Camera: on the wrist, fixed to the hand. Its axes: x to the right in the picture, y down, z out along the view.
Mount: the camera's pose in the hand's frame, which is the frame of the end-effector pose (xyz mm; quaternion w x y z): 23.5 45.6 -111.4 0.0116 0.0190 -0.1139 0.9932
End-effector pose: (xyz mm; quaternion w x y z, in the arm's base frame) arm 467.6 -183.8 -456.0 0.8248 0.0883 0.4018 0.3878
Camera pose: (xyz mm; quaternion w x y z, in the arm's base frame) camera 369.0 -154.4 -522.8 0.3315 -0.4600 0.1696 -0.8061
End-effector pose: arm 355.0 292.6 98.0 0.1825 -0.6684 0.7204 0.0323
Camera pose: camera 285.1 242.7 185.6 0.0648 0.7149 0.6520 0.2441
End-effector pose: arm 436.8 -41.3 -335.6 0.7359 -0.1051 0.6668 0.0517
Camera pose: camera 321.3 -23.4 -372.7 0.0351 0.6810 0.0293 0.7309
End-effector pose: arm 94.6 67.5 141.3 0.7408 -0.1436 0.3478 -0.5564
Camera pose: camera 55.7 80.7 25.7 0.6036 0.2945 0.0517 0.7391
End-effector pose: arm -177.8 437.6 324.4 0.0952 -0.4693 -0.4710 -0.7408
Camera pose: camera -231.4 332.4 357.7 0.6922 -0.5559 0.4358 0.1484
